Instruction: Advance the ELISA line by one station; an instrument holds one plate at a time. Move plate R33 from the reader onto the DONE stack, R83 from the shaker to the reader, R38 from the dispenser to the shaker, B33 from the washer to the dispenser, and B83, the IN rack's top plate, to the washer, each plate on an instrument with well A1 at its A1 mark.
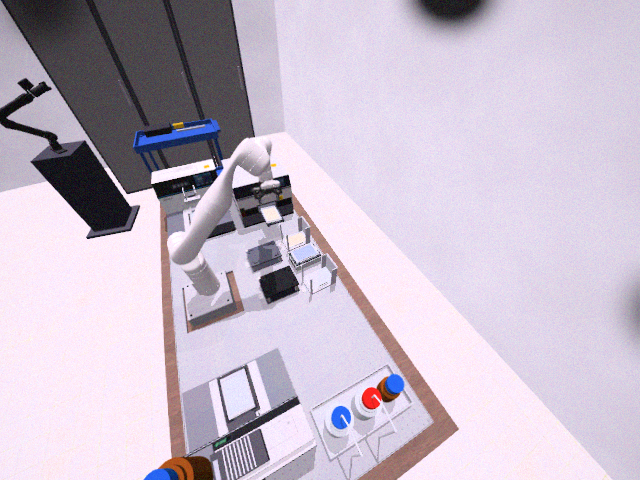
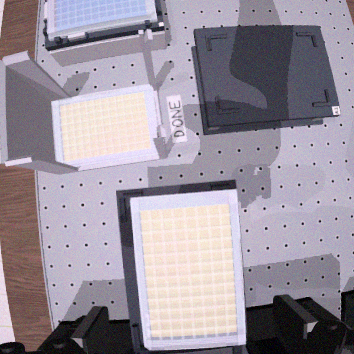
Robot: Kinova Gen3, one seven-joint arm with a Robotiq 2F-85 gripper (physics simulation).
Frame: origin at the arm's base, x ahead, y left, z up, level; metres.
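Seen in the pictures: gripper, fingertip midpoint: [image 1: 269, 202] [image 2: 191, 319]; arm's base, origin of the base link: [image 1: 210, 287].
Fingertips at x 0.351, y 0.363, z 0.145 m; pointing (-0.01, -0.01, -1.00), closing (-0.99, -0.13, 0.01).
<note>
Pixels of each thing's top centre, then the offset from my fingertips to it. "spot": a spot on its surface instead.
- plate with yellow wells, middle of its top: [image 2: 189, 276] [image 1: 270, 212] dx -0.003, dy -0.002, dz -0.072 m
- dark extended tray, middle of its top: [image 2: 183, 269] [image 1: 272, 215] dx +0.001, dy -0.002, dz -0.092 m
- reader, middle of its top: [image 1: 253, 167] dx -0.047, dy +0.280, dz +0.069 m
- yellow plate, middle of its top: [image 2: 102, 124] [image 1: 295, 238] dx +0.103, dy -0.139, dz -0.179 m
- DONE rack, surface spot: [image 2: 25, 110] spot: dx +0.169, dy -0.136, dz -0.118 m
- blue plate, middle of its top: [image 1: 304, 251] dx +0.119, dy -0.286, dz -0.133 m
- dark grey pad, surface spot: [image 2: 265, 75] [image 1: 264, 251] spot: dx -0.082, dy -0.206, dz -0.155 m
A plate with yellow wells [image 1: 271, 213] [image 2: 189, 272] lies on the dark extended tray [image 2: 125, 235] of the reader [image 1: 262, 198]. My gripper [image 1: 267, 197] [image 2: 191, 319] is open and empty above this plate, its fingers wide apart on either side of its near end. Another yellow plate [image 1: 297, 239] [image 2: 105, 127] lies in the DONE rack [image 2: 25, 110]. A blue plate [image 1: 305, 253] [image 2: 102, 15] sits on the shaker beyond it. A pale plate [image 1: 319, 279] lies in the other rack [image 1: 328, 263]. A pale plate [image 1: 237, 393] sits in the front instrument. Plate codes are unreadable.
A dark grey pad [image 1: 264, 254] [image 2: 265, 75] with corner brackets and an A1 mark lies beside the DONE rack. A black stand [image 1: 279, 283] is next to it. Another instrument [image 1: 178, 186] stands at the back left, partly behind the arm. Capped bottles stand in a tray [image 1: 323, 444] at the front.
</note>
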